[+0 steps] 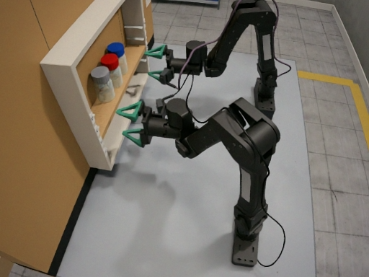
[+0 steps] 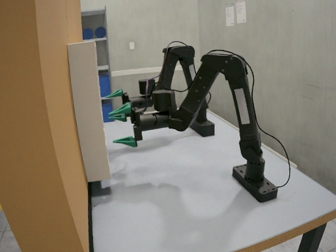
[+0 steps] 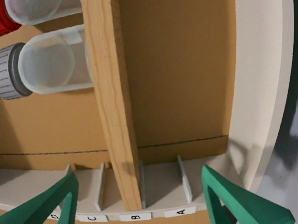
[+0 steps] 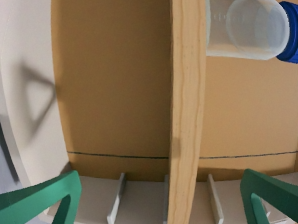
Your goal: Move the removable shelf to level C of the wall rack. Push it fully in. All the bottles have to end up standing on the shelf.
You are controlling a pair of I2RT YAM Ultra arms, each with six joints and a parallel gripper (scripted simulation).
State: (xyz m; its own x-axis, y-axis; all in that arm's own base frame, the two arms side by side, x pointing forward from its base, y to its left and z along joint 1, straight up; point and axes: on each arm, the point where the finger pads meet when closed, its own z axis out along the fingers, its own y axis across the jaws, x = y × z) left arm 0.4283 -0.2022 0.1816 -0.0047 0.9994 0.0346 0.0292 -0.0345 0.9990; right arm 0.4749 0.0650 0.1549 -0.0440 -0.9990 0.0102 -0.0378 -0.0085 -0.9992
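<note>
Right now my right hand is 7 cm short of the blue-capped bottle, 10 cm to the right of it and 7 cm below it. Round my right hand: wooden shelf (6 cm ahead, 15 cm to the left, 1 cm above); red-capped bottle (6 cm ahead, 16 cm to the left, 7 cm above); white wall rack (6 cm ahead, 15 cm to the left, 8 cm above).
My left gripper is now 80 mm short of the grey-capped bottle, 70 mm to the left of it and 70 mm below it. From my left hand the other things lie so: wooden shelf (150 mm to the right, 80 mm ahead, 10 mm above); red-capped bottle (140 mm to the right, 80 mm ahead, 70 mm above); white wall rack (150 mm to the right, 80 mm ahead, 80 mm above).
</note>
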